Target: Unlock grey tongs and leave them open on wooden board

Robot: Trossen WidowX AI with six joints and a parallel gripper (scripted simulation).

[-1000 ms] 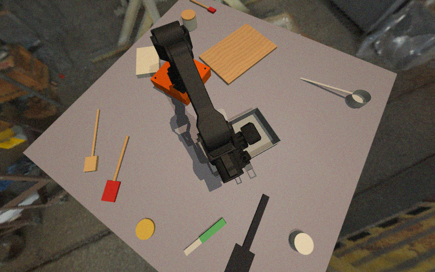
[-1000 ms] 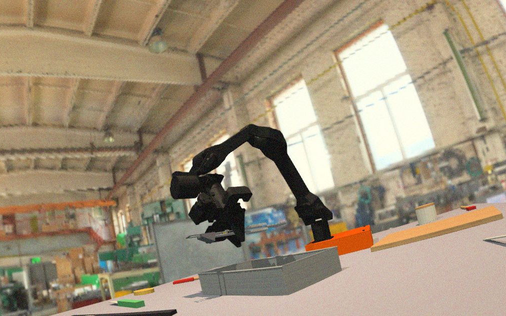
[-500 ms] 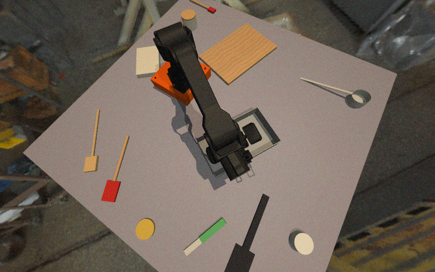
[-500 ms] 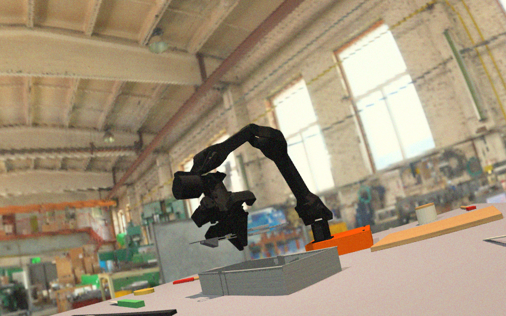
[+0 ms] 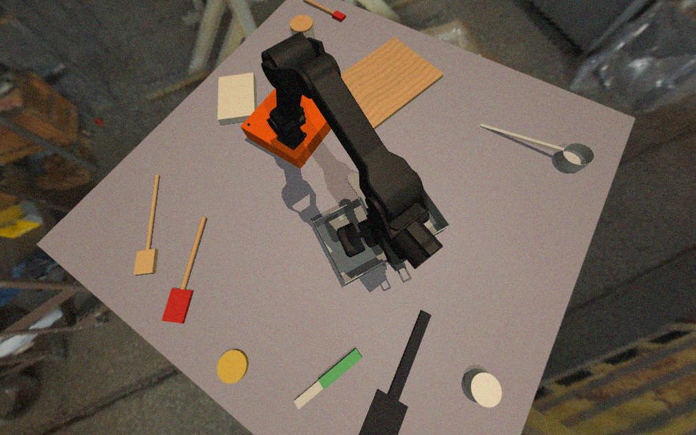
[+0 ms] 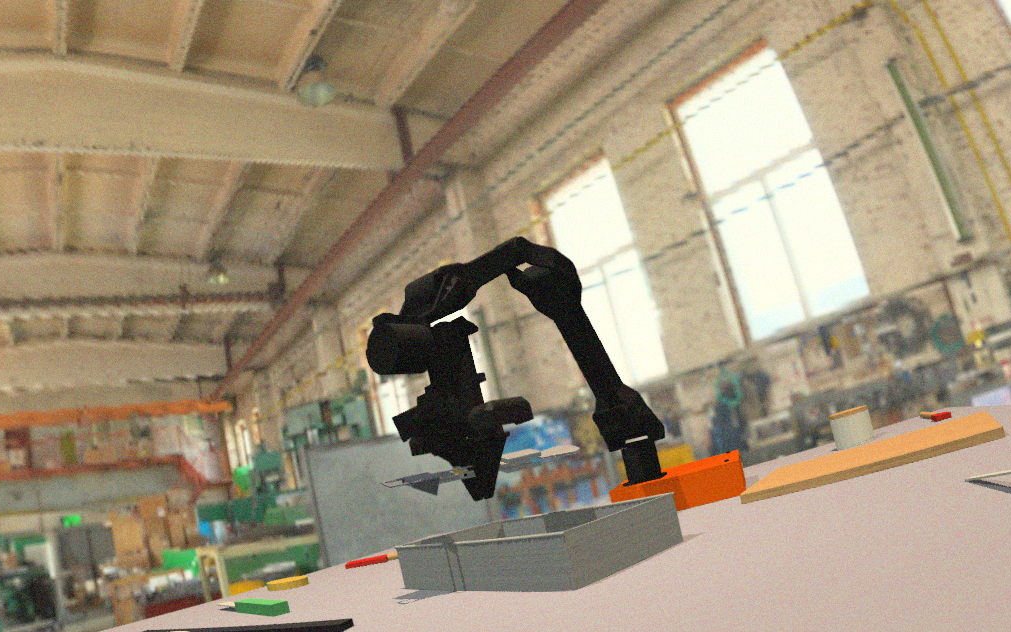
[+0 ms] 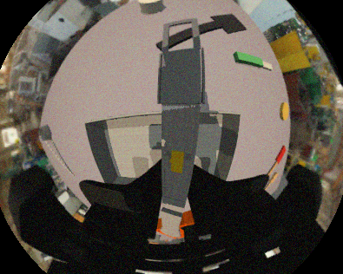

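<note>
Right now my gripper tip is 20 mm past the grey roasting tin, 40 mm to the right of it and 70 mm above it. Also, from my gripper tip: yellow lock piece 20 mm ahead, 10 mm to the right, 40 mm above; black spatula 220 mm ahead, 260 mm to the right, 90 mm below; cream cylinder 370 mm ahead, 140 mm to the right, 80 mm below.
</note>
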